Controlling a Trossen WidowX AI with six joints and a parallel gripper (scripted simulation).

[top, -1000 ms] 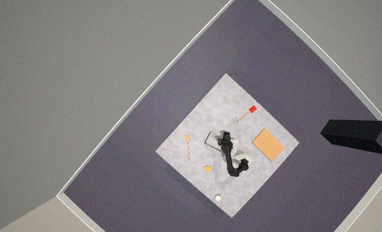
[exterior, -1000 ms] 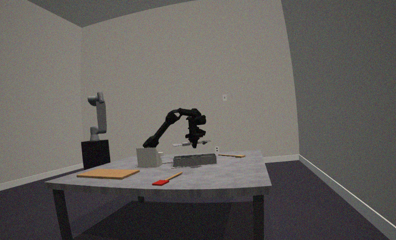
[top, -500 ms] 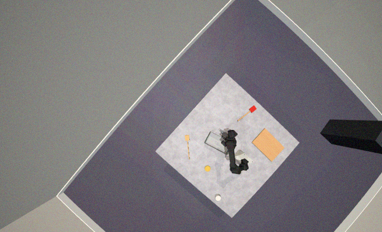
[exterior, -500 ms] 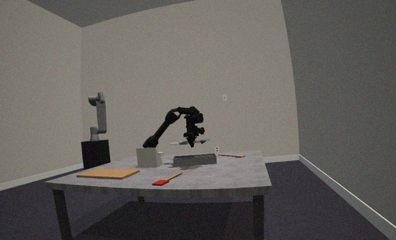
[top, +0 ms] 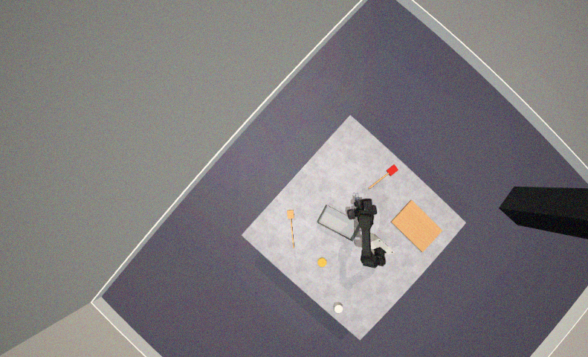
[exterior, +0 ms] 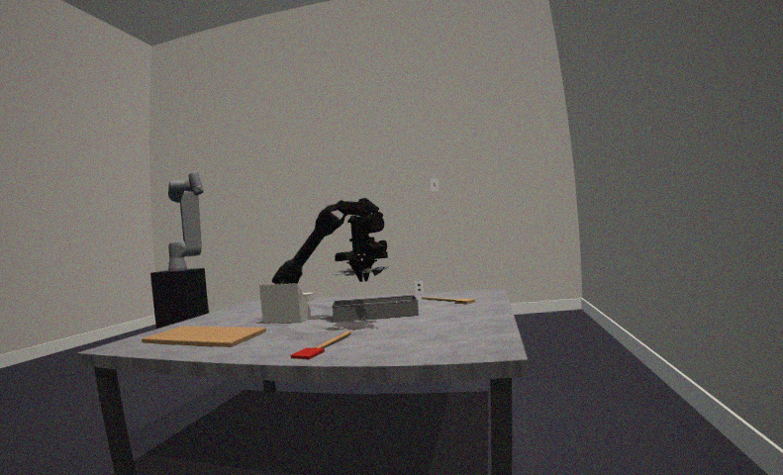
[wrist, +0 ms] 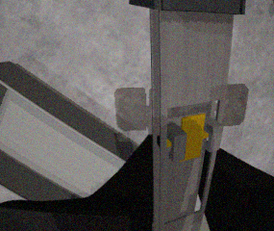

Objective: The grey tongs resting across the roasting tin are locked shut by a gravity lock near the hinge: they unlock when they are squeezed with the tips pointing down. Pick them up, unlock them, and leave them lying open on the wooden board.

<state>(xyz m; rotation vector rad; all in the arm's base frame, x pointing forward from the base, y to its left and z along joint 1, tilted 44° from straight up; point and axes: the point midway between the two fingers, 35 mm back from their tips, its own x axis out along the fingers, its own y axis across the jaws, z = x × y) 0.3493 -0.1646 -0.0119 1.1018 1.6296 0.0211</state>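
My gripper tip is 2 cm short of the yellow lock piece, 1 cm to the left of it and 4 cm below it. From my gripper tip the other things lie so: roasting tin: 16 cm to the left, 12 cm below; then yellow disc: 10 cm behind, 49 cm to the left, 13 cm below; then red spatula: 6 cm behind, 36 cm to the right, 14 cm below.
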